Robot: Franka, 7 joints.
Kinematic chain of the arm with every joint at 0, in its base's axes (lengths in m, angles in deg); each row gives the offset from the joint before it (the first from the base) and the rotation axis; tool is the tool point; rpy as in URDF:
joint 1: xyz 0 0 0.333 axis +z
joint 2: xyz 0 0 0 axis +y
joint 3: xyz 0 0 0.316 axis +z
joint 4: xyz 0.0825 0 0 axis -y
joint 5: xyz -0.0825 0 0.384 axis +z
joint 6: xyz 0 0 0 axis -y
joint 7: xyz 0.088 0 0 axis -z
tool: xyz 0 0 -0.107 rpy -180 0 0
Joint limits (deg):
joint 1: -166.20..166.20
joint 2: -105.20..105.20
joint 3: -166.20..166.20
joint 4: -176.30..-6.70
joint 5: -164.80..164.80
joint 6: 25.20..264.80
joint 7: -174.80..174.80
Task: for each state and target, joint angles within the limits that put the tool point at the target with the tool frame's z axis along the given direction. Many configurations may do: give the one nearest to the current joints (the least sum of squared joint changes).
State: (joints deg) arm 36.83 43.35 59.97 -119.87 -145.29 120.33 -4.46
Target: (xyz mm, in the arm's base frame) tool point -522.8 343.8 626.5 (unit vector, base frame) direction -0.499 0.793 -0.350
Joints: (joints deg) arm 72.36 43.94 101.71 -99.13 -107.47 121.97 -4.46
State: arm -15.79 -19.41 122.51 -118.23 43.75 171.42 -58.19
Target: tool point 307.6 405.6 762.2 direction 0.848 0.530 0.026
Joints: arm -25.69 -33.39 64.12 -108.10 48.85 183.47 -58.19
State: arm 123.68 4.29 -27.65 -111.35 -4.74 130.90 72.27
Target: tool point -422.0 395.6 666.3 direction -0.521 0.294 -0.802
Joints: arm 144.49 -5.03 -7.69 -100.22 10.07 130.67 72.27
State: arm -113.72 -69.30 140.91 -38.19 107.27 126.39 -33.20
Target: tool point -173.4 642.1 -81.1 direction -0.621 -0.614 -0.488
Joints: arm -71.25 -101.71 144.22 -29.63 82.40 75.93 -33.20
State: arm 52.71 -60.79 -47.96 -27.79 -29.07 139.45 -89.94
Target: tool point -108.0 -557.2 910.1 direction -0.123 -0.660 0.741
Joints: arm 83.23 -49.59 -61.83 -7.26 -52.74 189.80 -89.94
